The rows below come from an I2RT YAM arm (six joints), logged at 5 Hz.
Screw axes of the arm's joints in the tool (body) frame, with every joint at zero. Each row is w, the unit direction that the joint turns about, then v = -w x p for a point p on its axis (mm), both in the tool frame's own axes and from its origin. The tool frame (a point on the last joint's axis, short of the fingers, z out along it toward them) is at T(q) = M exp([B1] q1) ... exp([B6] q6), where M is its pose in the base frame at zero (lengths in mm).
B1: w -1 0 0 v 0.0 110.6 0.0
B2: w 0 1 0 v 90.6 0.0 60.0
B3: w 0 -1 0 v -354.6 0.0 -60.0
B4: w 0 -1 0 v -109.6 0.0 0.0
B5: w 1 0 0 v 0.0 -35.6 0.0
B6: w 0 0 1 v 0.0 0.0 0.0
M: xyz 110.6 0.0 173.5 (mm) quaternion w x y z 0.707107 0 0.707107 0
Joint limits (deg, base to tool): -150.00..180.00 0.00..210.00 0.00..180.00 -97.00..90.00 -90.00..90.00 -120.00..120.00
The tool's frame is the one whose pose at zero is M.
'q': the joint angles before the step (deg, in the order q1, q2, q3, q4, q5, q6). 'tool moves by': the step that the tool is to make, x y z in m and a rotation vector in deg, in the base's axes. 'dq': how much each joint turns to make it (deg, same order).
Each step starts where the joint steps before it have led.
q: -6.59, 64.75, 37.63, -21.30, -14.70, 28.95
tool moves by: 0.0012, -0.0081, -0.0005, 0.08, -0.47, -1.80
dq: -2.04, 0.44, -0.01, 0.88, -0.26, -0.09
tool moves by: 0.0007, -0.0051, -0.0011, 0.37, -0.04, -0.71
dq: -1.35, 0.47, 0.01, 0.38, -0.70, -0.23
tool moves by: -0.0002, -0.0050, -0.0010, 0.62, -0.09, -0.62
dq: -1.39, 0.26, -0.10, 0.29, -0.98, -0.16
